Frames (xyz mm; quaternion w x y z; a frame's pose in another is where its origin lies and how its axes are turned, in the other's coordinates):
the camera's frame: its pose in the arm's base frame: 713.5 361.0 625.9 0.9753 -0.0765 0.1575 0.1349
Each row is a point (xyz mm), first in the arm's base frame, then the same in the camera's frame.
Working: the arm's base frame: its pose in the camera's frame: -533.2 -71.9 -861.2 0.9753 0.0765 -0.1575 -0.1349

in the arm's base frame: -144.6 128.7 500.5
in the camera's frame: -798.7 38.7 -408.1
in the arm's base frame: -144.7 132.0 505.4
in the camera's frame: -799.6 41.4 -402.9
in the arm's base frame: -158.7 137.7 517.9
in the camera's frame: -815.2 49.5 -394.1
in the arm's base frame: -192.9 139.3 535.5
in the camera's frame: -851.8 58.9 -387.1
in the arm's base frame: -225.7 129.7 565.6
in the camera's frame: -893.9 56.0 -370.1
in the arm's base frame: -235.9 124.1 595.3
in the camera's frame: -914.3 50.4 -346.2
